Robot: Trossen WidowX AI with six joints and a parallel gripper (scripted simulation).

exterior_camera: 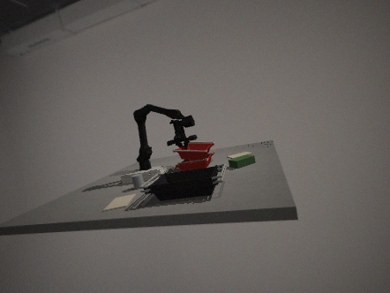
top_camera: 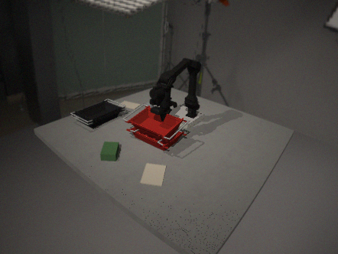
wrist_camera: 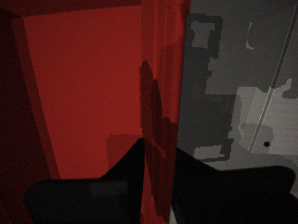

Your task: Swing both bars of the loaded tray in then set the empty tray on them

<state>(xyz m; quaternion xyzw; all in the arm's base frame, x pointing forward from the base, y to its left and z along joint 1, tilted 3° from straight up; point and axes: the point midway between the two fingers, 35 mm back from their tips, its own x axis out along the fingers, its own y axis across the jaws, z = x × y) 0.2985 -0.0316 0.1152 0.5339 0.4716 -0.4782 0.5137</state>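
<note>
The red tray is 8 cm ahead of my gripper tip and 2 cm above it. Also, from my gripper tip: green block: 34 cm ahead, 10 cm to the right, 8 cm below; then grey cylinder: 27 cm to the right, 21 cm behind, 7 cm below.
</note>
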